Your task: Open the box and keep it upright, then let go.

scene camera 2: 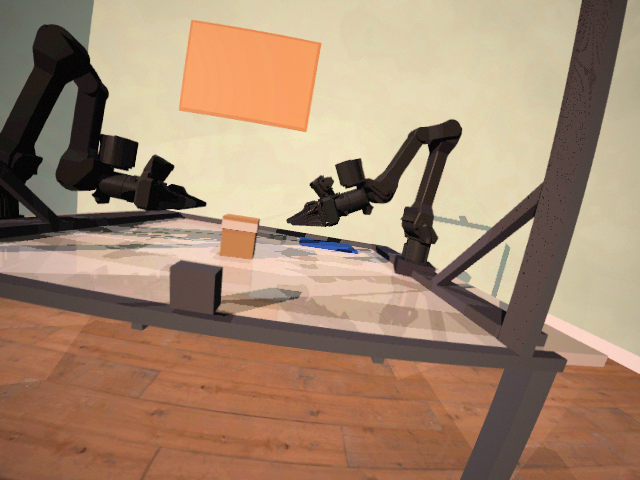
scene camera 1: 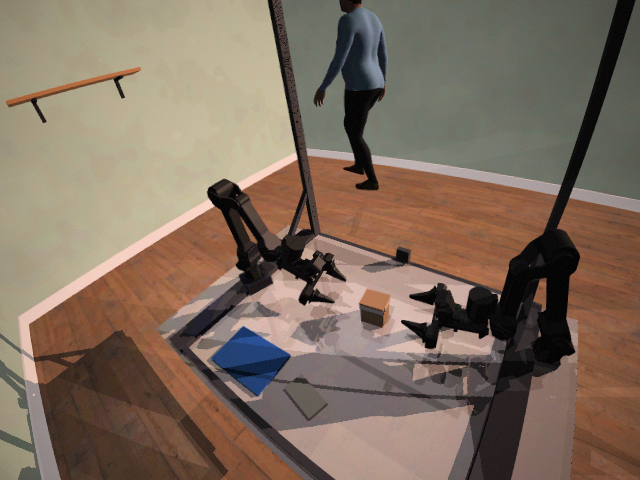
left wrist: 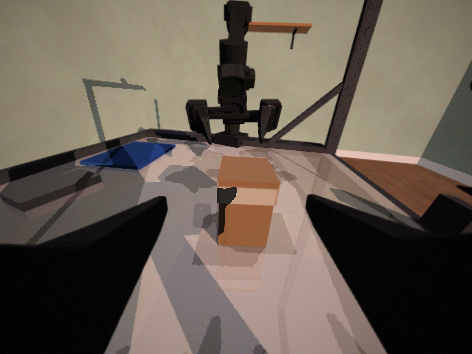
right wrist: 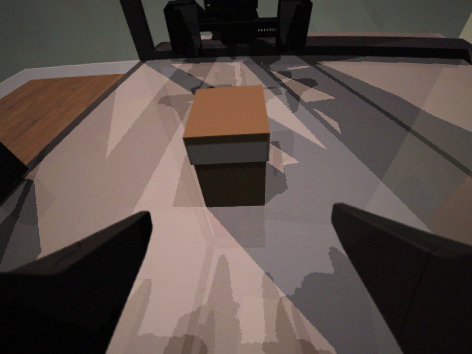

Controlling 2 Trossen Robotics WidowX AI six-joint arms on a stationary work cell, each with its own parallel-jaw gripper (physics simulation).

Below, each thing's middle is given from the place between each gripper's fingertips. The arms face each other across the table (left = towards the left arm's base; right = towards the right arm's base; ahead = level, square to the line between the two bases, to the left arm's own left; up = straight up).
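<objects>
There's a flat blue square [scene camera 1: 252, 360], and from my right hand it's 19 cm to the right, 27 cm ahead and 9 cm below. The beige tile [scene camera 1: 300, 390] is 31 cm ahead of my right hand, 2 cm to the left of it and 9 cm below it. As for the brown box [scene camera 2: 234, 243], that's 5 cm below my right hand, 11 cm to the left of it and 1 cm behind it.
The flat blue square is 26 cm ahead of my left hand, 40 cm to the right of it and 10 cm below it, and the beige tile is 18 cm to the right of my left hand, 30 cm ahead of it and 10 cm below it. With the brown box, my left hand is 6 cm above it, 10 cm to the left of it and 2 cm past it.
</objects>
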